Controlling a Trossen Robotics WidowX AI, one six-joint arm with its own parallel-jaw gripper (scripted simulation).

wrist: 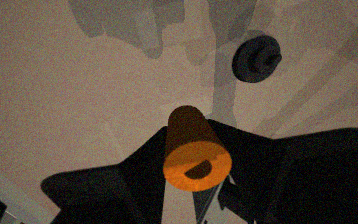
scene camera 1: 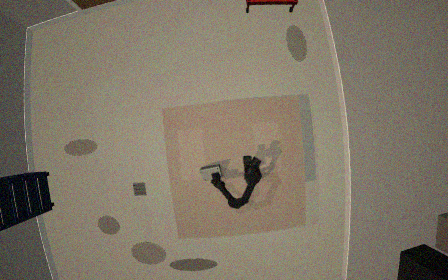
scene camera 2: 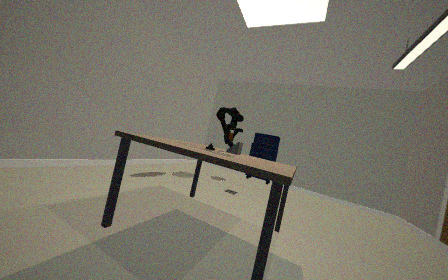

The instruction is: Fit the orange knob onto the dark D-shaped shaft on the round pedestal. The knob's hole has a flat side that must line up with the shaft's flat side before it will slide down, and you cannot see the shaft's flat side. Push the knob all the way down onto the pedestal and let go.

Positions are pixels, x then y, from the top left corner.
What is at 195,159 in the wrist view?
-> An orange knob.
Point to a pedestal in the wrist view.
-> At 256,59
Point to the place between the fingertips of my gripper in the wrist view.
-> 187,126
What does my gripper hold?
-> An orange knob.
